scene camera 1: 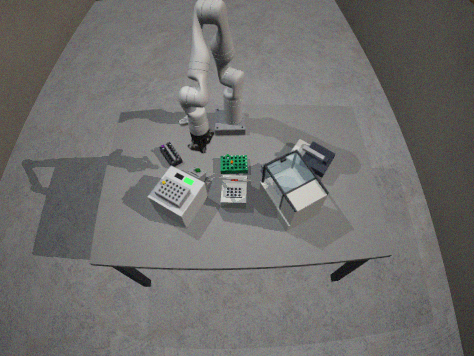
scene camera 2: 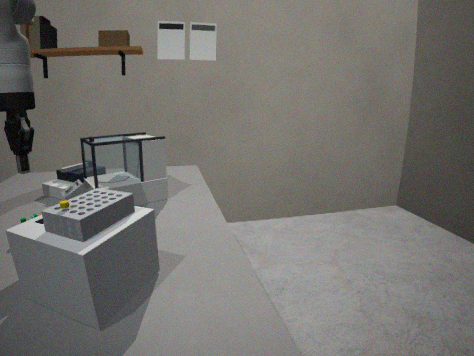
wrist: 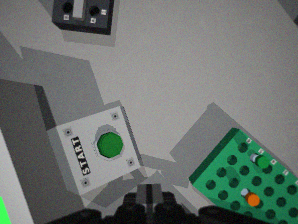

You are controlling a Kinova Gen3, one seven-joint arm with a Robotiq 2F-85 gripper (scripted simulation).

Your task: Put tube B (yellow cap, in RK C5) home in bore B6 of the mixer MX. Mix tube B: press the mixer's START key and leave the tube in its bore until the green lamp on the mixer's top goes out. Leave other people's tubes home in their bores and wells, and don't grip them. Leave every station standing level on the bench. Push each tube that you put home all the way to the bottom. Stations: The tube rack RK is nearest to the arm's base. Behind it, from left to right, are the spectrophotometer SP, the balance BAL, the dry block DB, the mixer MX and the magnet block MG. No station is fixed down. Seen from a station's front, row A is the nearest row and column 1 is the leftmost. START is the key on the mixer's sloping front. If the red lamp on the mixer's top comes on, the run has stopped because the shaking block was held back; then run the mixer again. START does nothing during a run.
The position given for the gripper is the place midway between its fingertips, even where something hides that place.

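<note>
A dry block (scene camera 1: 233, 194) is visible, and so is a mixer MX (scene camera 1: 193, 180). The wrist view, for its part, shows the gripper (wrist: 149, 200).
</note>
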